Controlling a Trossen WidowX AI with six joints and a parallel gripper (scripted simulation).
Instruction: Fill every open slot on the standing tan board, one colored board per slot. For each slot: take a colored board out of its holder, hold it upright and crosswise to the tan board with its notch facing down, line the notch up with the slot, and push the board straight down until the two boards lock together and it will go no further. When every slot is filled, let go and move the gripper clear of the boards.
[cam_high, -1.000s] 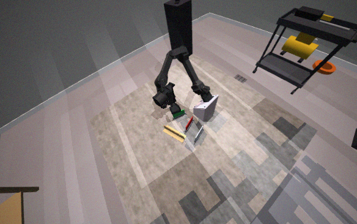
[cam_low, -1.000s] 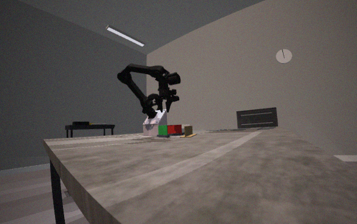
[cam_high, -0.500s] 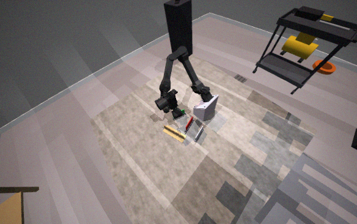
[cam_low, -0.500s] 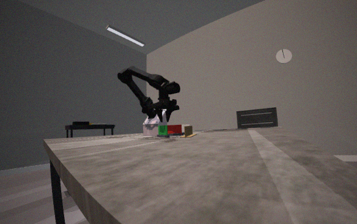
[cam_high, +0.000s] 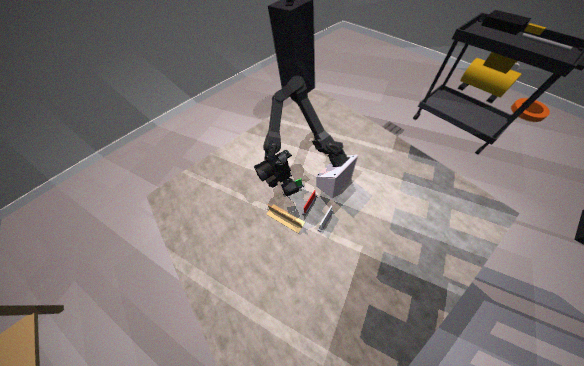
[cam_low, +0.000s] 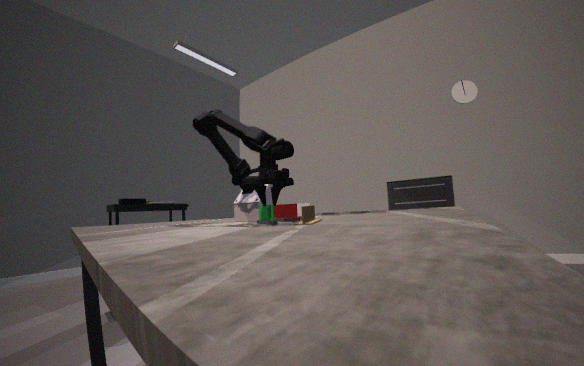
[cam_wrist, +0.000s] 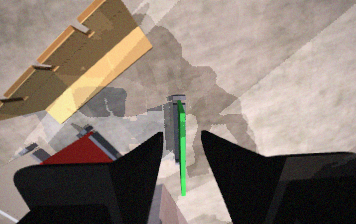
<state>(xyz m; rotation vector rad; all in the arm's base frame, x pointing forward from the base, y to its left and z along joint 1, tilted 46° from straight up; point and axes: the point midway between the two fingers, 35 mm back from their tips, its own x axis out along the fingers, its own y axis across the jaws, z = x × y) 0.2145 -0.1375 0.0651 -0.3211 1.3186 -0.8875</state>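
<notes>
The green board is 4 cm below my gripper tip, 2 cm behind it and 1 cm to the left of it. The rest, counted from my gripper tip: tan board: 11 cm ahead, 9 cm to the left, 4 cm below; grey-white board: 23 cm to the left, 4 cm below, 1 cm behind; red board: 13 cm to the left, 4 cm below, 2 cm behind.
</notes>
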